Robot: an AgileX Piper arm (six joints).
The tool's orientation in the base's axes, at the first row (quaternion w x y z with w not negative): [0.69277, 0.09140, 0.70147, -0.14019]
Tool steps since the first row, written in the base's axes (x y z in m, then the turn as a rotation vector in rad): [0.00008, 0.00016, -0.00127, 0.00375, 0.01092, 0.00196]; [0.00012, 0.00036, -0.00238, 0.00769, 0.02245, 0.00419]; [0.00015, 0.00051, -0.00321, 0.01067, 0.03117, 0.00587]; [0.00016, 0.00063, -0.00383, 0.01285, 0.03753, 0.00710]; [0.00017, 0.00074, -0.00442, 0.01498, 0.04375, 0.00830]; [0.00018, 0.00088, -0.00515, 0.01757, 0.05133, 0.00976]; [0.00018, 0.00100, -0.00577, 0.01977, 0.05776, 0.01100]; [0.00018, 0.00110, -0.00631, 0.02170, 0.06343, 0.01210]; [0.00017, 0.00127, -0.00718, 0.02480, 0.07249, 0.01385]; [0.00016, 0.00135, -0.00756, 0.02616, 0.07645, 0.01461]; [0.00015, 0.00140, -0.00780, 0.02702, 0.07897, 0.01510]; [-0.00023, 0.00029, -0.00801, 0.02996, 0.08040, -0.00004]
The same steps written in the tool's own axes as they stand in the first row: [0.00125, 0.00027, 0.00003, -0.00276, 0.01138, 0.00002]; [0.00235, 0.00055, 0.00000, -0.00584, 0.02338, 0.00002]; [0.00316, 0.00075, -0.00002, -0.00816, 0.03245, 0.00001]; [0.00378, 0.00091, -0.00005, -0.00986, 0.03907, 0.00002]; [0.00436, 0.00106, -0.00007, -0.01152, 0.04555, 0.00002]; [0.00508, 0.00125, -0.00011, -0.01354, 0.05344, 0.00002]; [0.00569, 0.00141, -0.00015, -0.01525, 0.06013, 0.00002]; [0.00622, 0.00154, -0.00018, -0.01677, 0.06603, 0.00002]; [0.00707, 0.00176, -0.00024, -0.01918, 0.07546, 0.00002]; [0.00745, 0.00186, -0.00028, -0.02023, 0.07958, 0.00003]; [0.00768, 0.00192, -0.00030, -0.02091, 0.08220, 0.00002]; [0.00798, 0.00076, -0.00030, -0.00597, 0.08556, 0.00236]
